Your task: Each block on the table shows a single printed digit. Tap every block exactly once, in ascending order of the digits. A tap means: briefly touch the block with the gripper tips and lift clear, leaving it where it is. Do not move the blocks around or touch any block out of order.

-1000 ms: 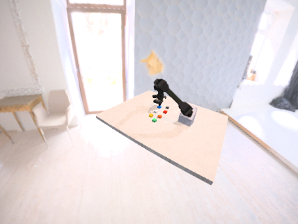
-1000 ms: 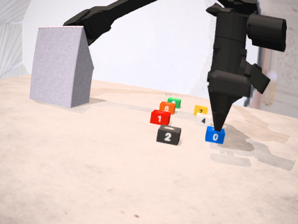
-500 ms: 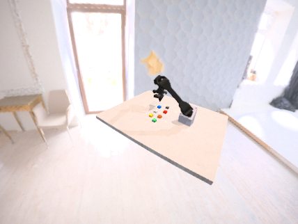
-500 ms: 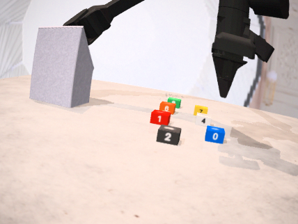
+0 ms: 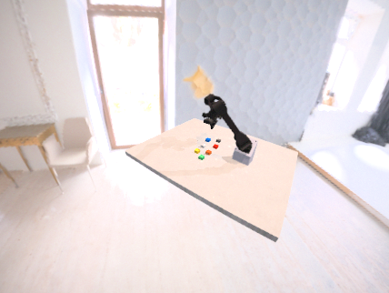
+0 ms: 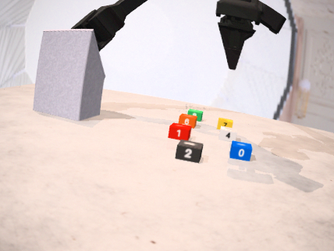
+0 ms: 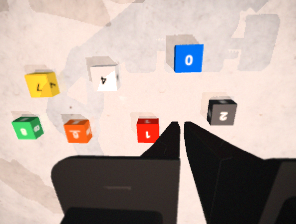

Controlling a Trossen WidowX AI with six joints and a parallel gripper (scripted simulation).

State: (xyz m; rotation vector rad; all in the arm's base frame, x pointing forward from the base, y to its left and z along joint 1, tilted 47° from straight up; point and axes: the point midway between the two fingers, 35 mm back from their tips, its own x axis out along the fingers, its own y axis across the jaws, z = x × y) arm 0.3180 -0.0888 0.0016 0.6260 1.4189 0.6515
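The red 1 block is 70 mm behind my gripper tip, 30 mm to the left of it and 120 mm below it. The rest, counted from my gripper tip: white 4 block: 10 mm ahead, 90 mm to the left, 120 mm below; then black 2 block: 40 mm behind, 70 mm to the right, 120 mm below; then blue 0 block: 40 mm ahead, 20 mm to the right, 120 mm below.
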